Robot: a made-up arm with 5 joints. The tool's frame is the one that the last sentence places. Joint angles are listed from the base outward.
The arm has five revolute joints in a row. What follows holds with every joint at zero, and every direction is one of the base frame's.
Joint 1 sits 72.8 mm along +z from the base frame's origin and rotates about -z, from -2.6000 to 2.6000 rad.
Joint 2 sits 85.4 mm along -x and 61.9 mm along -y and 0.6 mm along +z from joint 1 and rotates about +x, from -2.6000 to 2.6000 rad.
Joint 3 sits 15.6 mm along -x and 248.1 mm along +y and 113.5 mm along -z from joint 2 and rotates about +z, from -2.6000 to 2.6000 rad.
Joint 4 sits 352.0 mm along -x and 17.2 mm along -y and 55.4 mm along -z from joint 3 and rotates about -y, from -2.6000 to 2.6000 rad.
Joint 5 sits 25.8 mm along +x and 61.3 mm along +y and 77.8 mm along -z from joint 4 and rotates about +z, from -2.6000 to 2.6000 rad.
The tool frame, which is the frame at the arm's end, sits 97.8 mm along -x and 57.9 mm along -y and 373.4 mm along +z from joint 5; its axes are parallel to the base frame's.
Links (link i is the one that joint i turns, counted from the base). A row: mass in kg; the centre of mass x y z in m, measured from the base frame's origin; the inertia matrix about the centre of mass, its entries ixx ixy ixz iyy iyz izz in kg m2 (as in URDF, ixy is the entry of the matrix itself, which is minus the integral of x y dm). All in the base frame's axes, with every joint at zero. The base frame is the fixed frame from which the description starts. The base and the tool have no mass.
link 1: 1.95; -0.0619 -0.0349 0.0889; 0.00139 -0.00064 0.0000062 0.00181 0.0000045 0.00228
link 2: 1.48; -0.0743 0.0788 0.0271; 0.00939 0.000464 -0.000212 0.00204 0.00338 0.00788
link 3: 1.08; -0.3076 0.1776 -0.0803; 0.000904 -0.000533 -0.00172 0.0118 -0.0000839 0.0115
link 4: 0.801; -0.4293 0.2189 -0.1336; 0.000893 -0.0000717 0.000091 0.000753 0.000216 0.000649
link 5: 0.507; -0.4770 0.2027 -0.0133; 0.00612 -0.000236 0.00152 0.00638 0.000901 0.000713
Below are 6 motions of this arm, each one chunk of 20 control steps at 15 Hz.
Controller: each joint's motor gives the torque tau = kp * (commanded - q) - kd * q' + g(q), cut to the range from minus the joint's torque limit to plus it. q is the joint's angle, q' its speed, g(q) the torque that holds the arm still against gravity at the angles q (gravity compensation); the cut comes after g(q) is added. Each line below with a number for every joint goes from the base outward.
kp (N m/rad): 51 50 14 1 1.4
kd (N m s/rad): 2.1 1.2 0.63 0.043 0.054
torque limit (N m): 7.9 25 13 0.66 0.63
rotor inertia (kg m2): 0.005 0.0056 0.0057 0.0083 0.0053
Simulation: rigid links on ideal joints. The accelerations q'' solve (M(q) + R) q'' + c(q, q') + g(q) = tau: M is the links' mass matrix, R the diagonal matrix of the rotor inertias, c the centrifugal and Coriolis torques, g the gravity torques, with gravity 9.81 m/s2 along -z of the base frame. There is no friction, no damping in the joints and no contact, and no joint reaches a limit. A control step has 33 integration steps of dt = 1/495 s. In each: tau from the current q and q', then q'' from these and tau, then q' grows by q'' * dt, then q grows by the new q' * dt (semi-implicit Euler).
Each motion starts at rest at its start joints. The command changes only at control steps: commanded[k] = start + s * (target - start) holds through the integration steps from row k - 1 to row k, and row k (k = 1, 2, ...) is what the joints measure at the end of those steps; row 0 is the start. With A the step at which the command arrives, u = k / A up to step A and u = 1 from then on. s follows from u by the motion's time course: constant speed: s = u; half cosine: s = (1 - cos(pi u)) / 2; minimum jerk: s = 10 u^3 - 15 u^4 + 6 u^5; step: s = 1 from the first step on.
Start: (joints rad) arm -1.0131 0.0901 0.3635 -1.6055 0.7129
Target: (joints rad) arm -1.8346 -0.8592 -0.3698 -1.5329 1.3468
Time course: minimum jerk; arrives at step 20
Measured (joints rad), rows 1 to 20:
1: -1.0135 0.0894 0.3627 -1.6053 0.7129
2: -1.0166 0.0843 0.3568 -1.6035 0.7137
3: -1.0264 0.0693 0.3394 -1.5985 0.7176
4: -1.0462 0.0409 0.3071 -1.5899 0.7289
5: -1.0777 -0.0010 0.2606 -1.5794 0.7505
6: -1.1209 -0.0556 0.2028 -1.5706 0.7829
7: -1.1748 -0.1219 0.1376 -1.5664 0.8251
8: -1.2384 -0.1985 0.0686 -1.5689 0.8760
9: -1.3098 -0.2832 -0.0008 -1.5782 0.9349
10: -1.3871 -0.3735 -0.0671 -1.5932 1.0008
11: -1.4679 -0.4668 -0.1272 -1.6114 1.0719
12: -1.5494 -0.5597 -0.1785 -1.6296 1.1446
13: -1.6287 -0.6488 -0.2194 -1.6437 1.2147
14: -1.7026 -0.7304 -0.2492 -1.6495 1.2773
15: -1.7676 -0.8006 -0.2687 -1.6428 1.3283
16: -1.8204 -0.8557 -0.2796 -1.6209 1.3649
17: -1.8585 -0.8931 -0.2844 -1.5844 1.3861
18: -1.8800 -0.9115 -0.2863 -1.5384 1.3923
19: -1.8852 -0.9122 -0.2885 -1.4916 1.3854
20: -1.8767 -0.8988 -0.2949 -1.4549 1.3681

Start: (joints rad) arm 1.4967 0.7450 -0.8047 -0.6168 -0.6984
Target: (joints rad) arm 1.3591 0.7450 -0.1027 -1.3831 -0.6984
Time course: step
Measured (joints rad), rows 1 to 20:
1: 1.5834 0.7919 -0.5882 -0.7096 -0.7898
2: 1.5691 0.7901 -0.4292 -0.9143 -0.8091
3: 1.4632 0.7315 -0.3425 -1.1749 -0.7663
4: 1.3805 0.7048 -0.1804 -1.4613 -0.7156
5: 1.3072 0.7065 -0.0097 -1.7121 -0.6613
6: 1.2448 0.7206 0.1222 -1.8805 -0.6211
7: 1.2110 0.7288 0.1980 -1.9431 -0.6040
8: 1.2163 0.7236 0.2140 -1.8997 -0.6070
9: 1.2531 0.7136 0.1730 -1.7711 -0.6213
10: 1.3010 0.7108 0.0829 -1.5911 -0.6424
11: 1.3456 0.7210 -0.0361 -1.3995 -0.6701
12: 1.3834 0.7415 -0.1550 -1.2338 -0.7029
13: 1.4130 0.7635 -0.2499 -1.1207 -0.7361
14: 1.4313 0.7778 -0.3083 -1.0734 -0.7625
15: 1.4362 0.7804 -0.3253 -1.0919 -0.7749
16: 1.4286 0.7721 -0.3026 -1.1644 -0.7691
17: 1.4111 0.7571 -0.2485 -1.2701 -0.7479
18: 1.3869 0.7412 -0.1760 -1.3847 -0.7197
19: 1.3599 0.7301 -0.0991 -1.4858 -0.6935
20: 1.3341 0.7266 -0.0319 -1.5567 -0.6738

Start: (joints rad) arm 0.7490 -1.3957 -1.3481 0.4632 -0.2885
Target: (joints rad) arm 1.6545 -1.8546 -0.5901 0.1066 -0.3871
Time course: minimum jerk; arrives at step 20
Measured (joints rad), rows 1 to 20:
1: 0.7498 -1.3960 -1.3482 0.4631 -0.2884
2: 0.7553 -1.3979 -1.3488 0.4625 -0.2883
3: 0.7697 -1.4034 -1.3484 0.4599 -0.2912
4: 0.7956 -1.4143 -1.3438 0.4537 -0.3005
5: 0.8338 -1.4323 -1.3310 0.4420 -0.3168
6: 0.8839 -1.4591 -1.3065 0.4234 -0.3372
7: 0.9444 -1.4954 -1.2682 0.3980 -0.3570
8: 1.0129 -1.5412 -1.2155 0.3668 -0.3727
9: 1.0869 -1.5950 -1.1491 0.3323 -0.3828
10: 1.1639 -1.6538 -1.0709 0.2976 -0.3879
11: 1.2420 -1.7134 -0.9833 0.2657 -0.3889
12: 1.3200 -1.7689 -0.8893 0.2385 -0.3866
13: 1.3969 -1.8151 -0.7926 0.2169 -0.3808
14: 1.4718 -1.8479 -0.6979 0.2001 -0.3711
15: 1.5434 -1.8651 -0.6108 0.1858 -0.3577
16: 1.6090 -1.8673 -0.5375 0.1706 -0.3420
17: 1.6646 -1.8581 -0.4840 0.1509 -0.3264
18: 1.7052 -1.8431 -0.4546 0.1244 -0.3149
19: 1.7270 -1.8286 -0.4509 0.0923 -0.3116
20: 1.7292 -1.8201 -0.4711 0.0595 -0.3193

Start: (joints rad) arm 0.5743 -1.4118 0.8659 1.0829 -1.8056
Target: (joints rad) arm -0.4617 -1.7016 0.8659 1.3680 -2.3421
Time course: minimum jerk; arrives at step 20
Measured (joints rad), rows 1 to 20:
1: 0.5739 -1.4120 0.8657 1.0830 -1.8062
2: 0.5710 -1.4135 0.8641 1.0836 -1.8109
3: 0.5609 -1.4178 0.8591 1.0852 -1.8248
4: 0.5381 -1.4261 0.8496 1.0879 -1.8508
5: 0.4990 -1.4388 0.8363 1.0916 -1.8863
6: 0.4424 -1.4560 0.8218 1.0973 -1.9262
7: 0.3691 -1.4776 0.8090 1.1069 -1.9658
8: 0.2817 -1.5030 0.8007 1.1232 -2.0033
9: 0.1834 -1.5312 0.7987 1.1486 -2.0391
10: 0.0785 -1.5608 0.8033 1.1841 -2.0742
11: -0.0284 -1.5901 0.8140 1.2284 -2.1088
12: -0.1321 -1.6175 0.8295 1.2785 -2.1426
13: -0.2276 -1.6418 0.8479 1.3298 -2.1750
14: -0.3106 -1.6624 0.8672 1.3770 -2.2059
15: -0.3780 -1.6789 0.8853 1.4155 -2.2351
16: -0.4282 -1.6912 0.9003 1.4413 -2.2620
17: -0.4610 -1.6994 0.9104 1.4525 -2.2856
18: -0.4778 -1.7038 0.9144 1.4490 -2.3047
19: -0.4814 -1.7050 0.9116 1.4330 -2.3190
20: -0.4757 -1.7043 0.9021 1.4088 -2.3298

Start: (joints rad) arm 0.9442 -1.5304 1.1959 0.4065 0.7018
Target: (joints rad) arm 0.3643 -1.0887 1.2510 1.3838 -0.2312
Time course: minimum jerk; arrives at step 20
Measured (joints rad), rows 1 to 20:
1: 0.9439 -1.5301 1.1958 0.4065 0.7015
2: 0.9418 -1.5278 1.1952 0.4066 0.6991
3: 0.9349 -1.5205 1.1935 0.4078 0.6904
4: 0.9202 -1.5062 1.1904 0.4135 0.6701
5: 0.8961 -1.4848 1.1867 0.4288 0.6341
6: 0.8626 -1.4570 1.1838 0.4601 0.5805
7: 0.8210 -1.4241 1.1832 0.5122 0.5102
8: 0.7726 -1.3870 1.1859 0.5877 0.4260
9: 0.7192 -1.3469 1.1918 0.6861 0.3318
10: 0.6630 -1.3052 1.2005 0.8035 0.2323
11: 0.6064 -1.2633 1.2112 0.9338 0.1331
12: 0.5518 -1.2231 1.2231 1.0691 0.0404
13: 0.5014 -1.1860 1.2357 1.2004 -0.0401
14: 0.4571 -1.1537 1.2481 1.3188 -0.1052
15: 0.4203 -1.1275 1.2597 1.4162 -0.1543
16: 0.3917 -1.1079 1.2697 1.4866 -0.1890
17: 0.3719 -1.0952 1.2773 1.5267 -0.2112
18: 0.3604 -1.0886 1.2818 1.5366 -0.2230
19: 0.3561 -1.0870 1.2822 1.5194 -0.2264
20: 0.3569 -1.0883 1.2782 1.4808 -0.2244

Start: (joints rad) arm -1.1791 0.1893 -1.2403 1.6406 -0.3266
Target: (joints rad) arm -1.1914 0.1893 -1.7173 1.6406 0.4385
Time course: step
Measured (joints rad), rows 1 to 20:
1: -1.2730 0.1853 -1.4477 1.6628 -0.0304
2: -1.2750 0.1792 -1.5554 1.7185 0.4775
3: -1.2347 0.1776 -1.6108 1.7378 0.7538
4: -1.1991 0.1862 -1.6807 1.6901 0.6924
5: -1.1688 0.1986 -1.7514 1.6214 0.4816
6: -1.1444 0.2071 -1.8109 1.5762 0.3245
7: -1.1282 0.2084 -1.8535 1.5634 0.2911
8: -1.1217 0.2027 -1.8732 1.5738 0.3425
9: -1.1256 0.1930 -1.8674 1.5947 0.4063
10: -1.1385 0.1832 -1.8387 1.6168 0.4365
11: -1.1577 0.1764 -1.7942 1.6378 0.4315
12: -1.1799 0.1740 -1.7430 1.6594 0.4171
13: -1.2016 0.1760 -1.6940 1.6807 0.4167
14: -1.2199 0.1810 -1.6537 1.6974 0.4346
15: -1.2324 0.1876 -1.6265 1.7036 0.4595
16: -1.2379 0.1940 -1.6143 1.6958 0.4775
17: -1.2364 0.1987 -1.6171 1.6752 0.4830
18: -1.2286 0.2007 -1.6332 1.6472 0.4785
19: -1.2161 0.1999 -1.6594 1.6192 0.4690
20: -1.2013 0.1970 -1.6912 1.5978 0.4575

